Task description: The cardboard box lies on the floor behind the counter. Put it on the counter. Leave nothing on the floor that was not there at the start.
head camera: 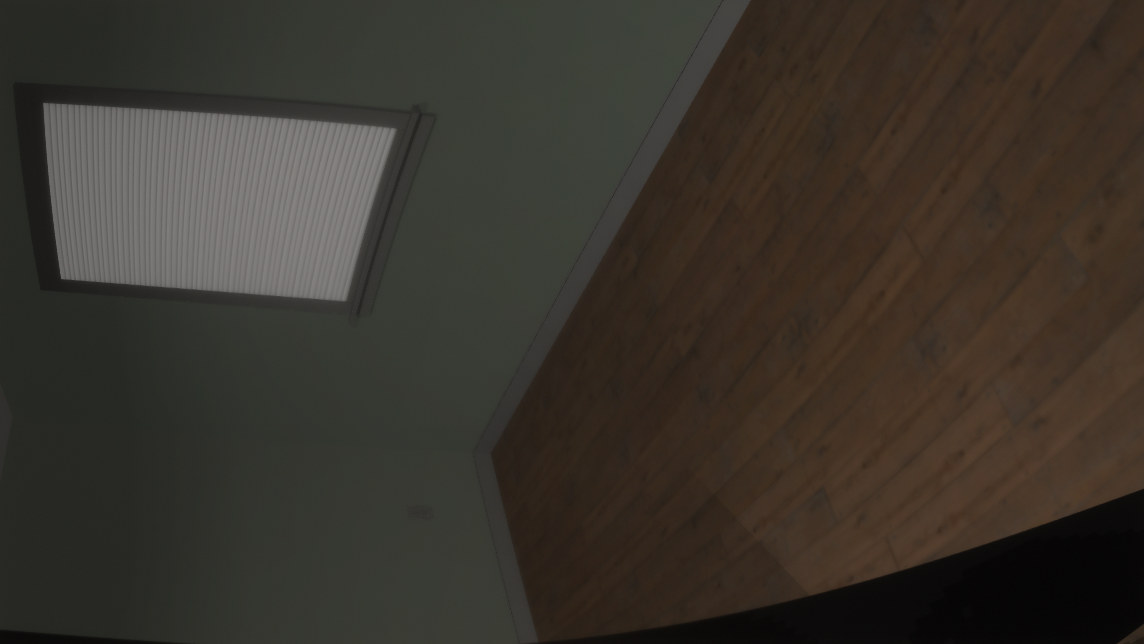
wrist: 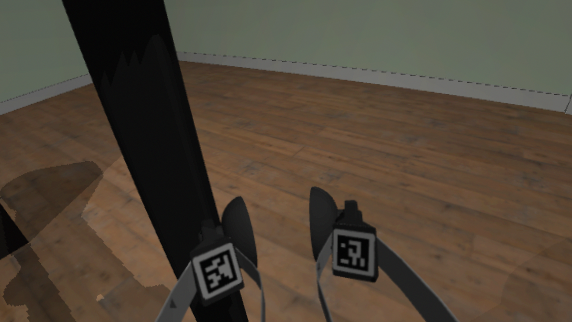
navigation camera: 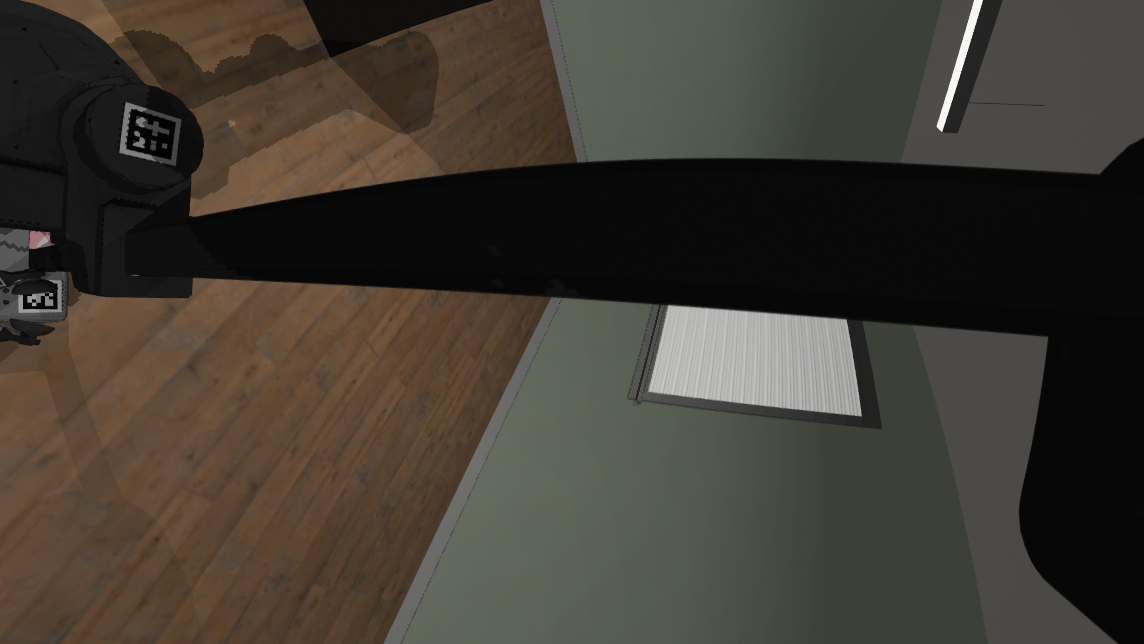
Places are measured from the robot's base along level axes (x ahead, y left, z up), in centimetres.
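Pixels of known places: gripper, between the fingertips: [wrist: 279, 216] [navigation camera: 53, 307].
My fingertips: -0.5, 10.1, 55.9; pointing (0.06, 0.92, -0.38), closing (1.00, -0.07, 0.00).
Behind a point stands the place of what it marks, as x, y, z.
My gripper [wrist: 279, 216] @(-0.5, 10.1, 55.9) [navigation camera: 36, 308] @(-0.5, 10.1, 55.9) is open, with its two rubber fingertips apart and bare floor seen between them in the wrist view. In the navigation view it is at the left edge, partly cut off, above the wooden floor. The cardboard box does not show in any view. A dark, flat-sided shape [navigation camera: 376, 20] @(-85.4, 76.2, 25.9) at the top of the navigation view may be part of the counter; too little of it shows to tell. The counter top does not show.
The wooden floor [head camera: 800, 320] @(-0.1, 147.7, 0.1) [navigation camera: 320, 448] @(52.7, 85.5, 0.0) [wrist: 400, 165] @(55.4, 87.0, 0.0) meets green walls [head camera: 512, 200] @(28.4, 242.3, 40.4) [navigation camera: 560, 496] @(93.0, 176.4, 56.2) [wrist: 375, 35] @(86.5, 183.1, 30.8) along a grey baseboard. A window with a pleated blind [head camera: 216, 200] @(20.6, 249.6, 139.3) [navigation camera: 752, 360] @(23.0, 247.1, 142.0) is on one wall. My black mast [navigation camera: 640, 232] @(-6.6, 11.6, 122.4) [wrist: 145, 125] @(-6.7, 11.6, 62.3) crosses the navigation and wrist views.
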